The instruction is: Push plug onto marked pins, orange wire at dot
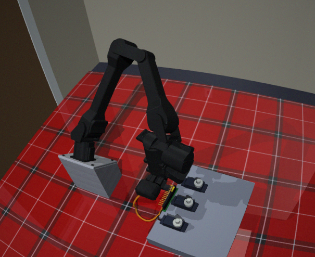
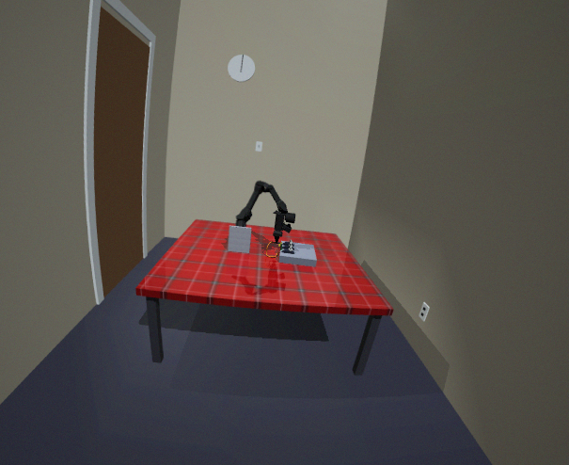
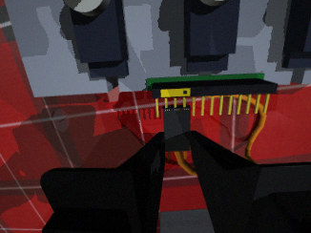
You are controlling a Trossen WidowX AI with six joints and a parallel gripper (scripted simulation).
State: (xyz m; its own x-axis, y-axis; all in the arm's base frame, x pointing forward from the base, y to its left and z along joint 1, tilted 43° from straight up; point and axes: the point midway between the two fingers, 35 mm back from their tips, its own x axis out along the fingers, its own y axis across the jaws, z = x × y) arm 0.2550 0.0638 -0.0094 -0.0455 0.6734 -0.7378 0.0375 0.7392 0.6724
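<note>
Right now my gripper tip is 30 mm short of the yellow band. Round my gripper tip: grey holder plate: 190 mm ahead, 30 mm to the right, 50 mm below.
</note>
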